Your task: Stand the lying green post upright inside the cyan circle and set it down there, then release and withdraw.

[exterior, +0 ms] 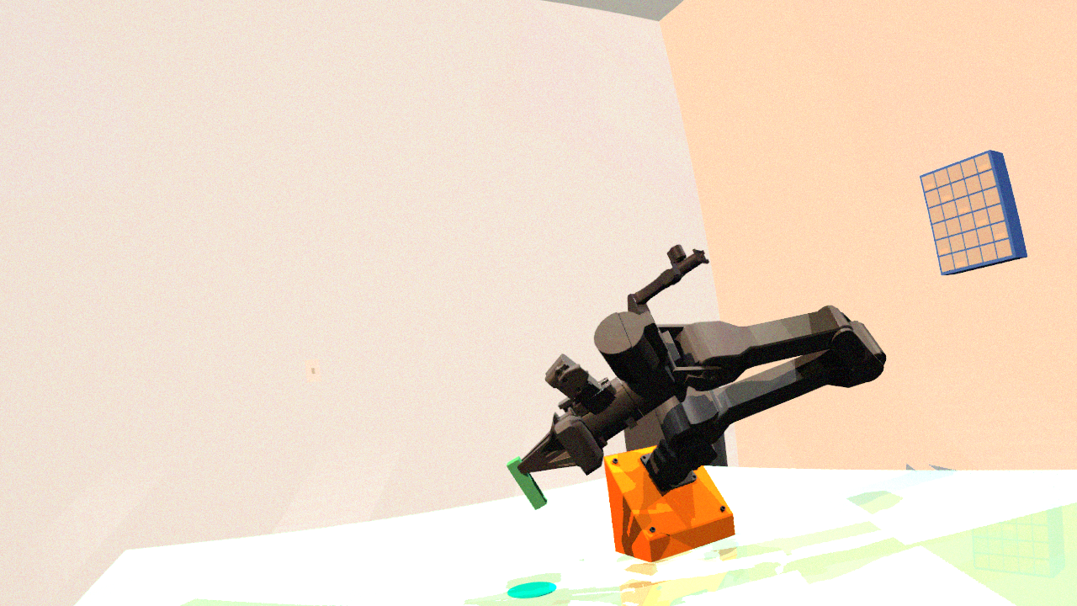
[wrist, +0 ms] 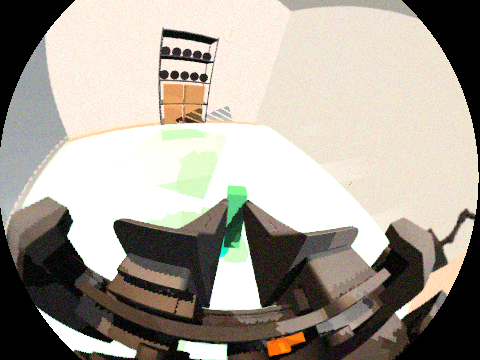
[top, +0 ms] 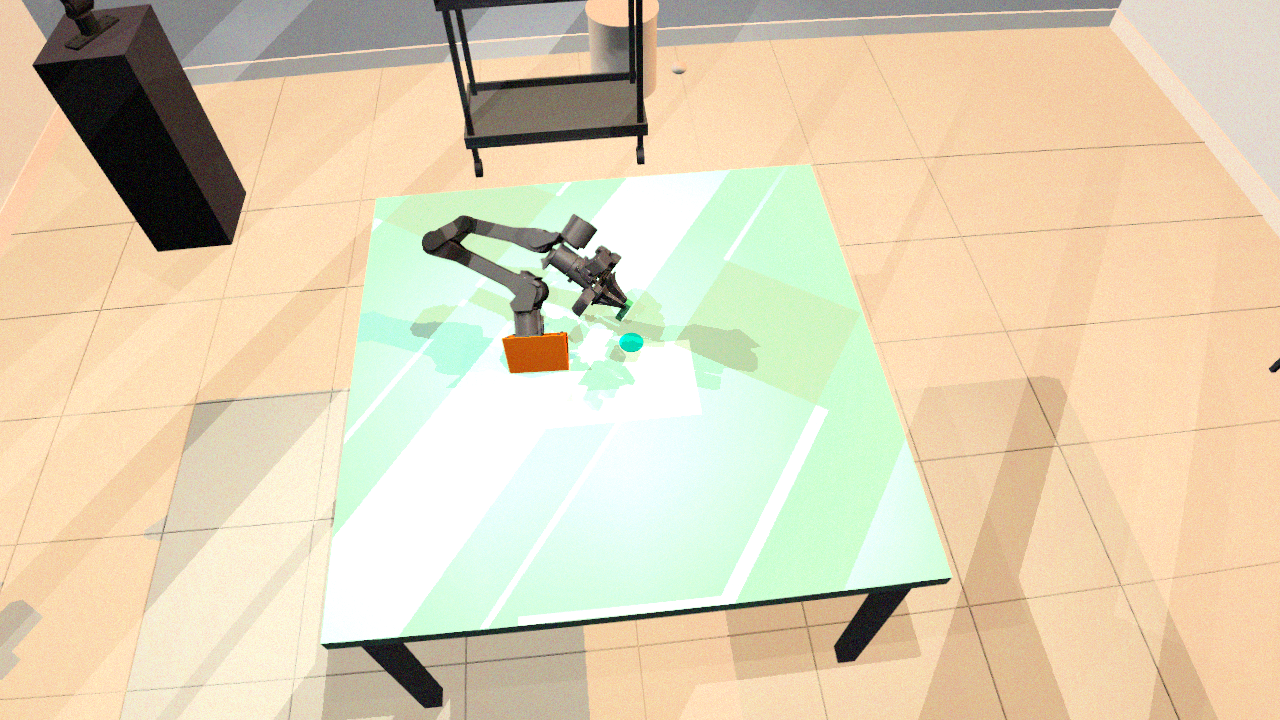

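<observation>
Right now the cyan circle is 1 cm ahead of my gripper tip, 1 cm to the left of it and 15 cm below it. Round my gripper tip: green post (1 cm behind, 2 cm below).
</observation>
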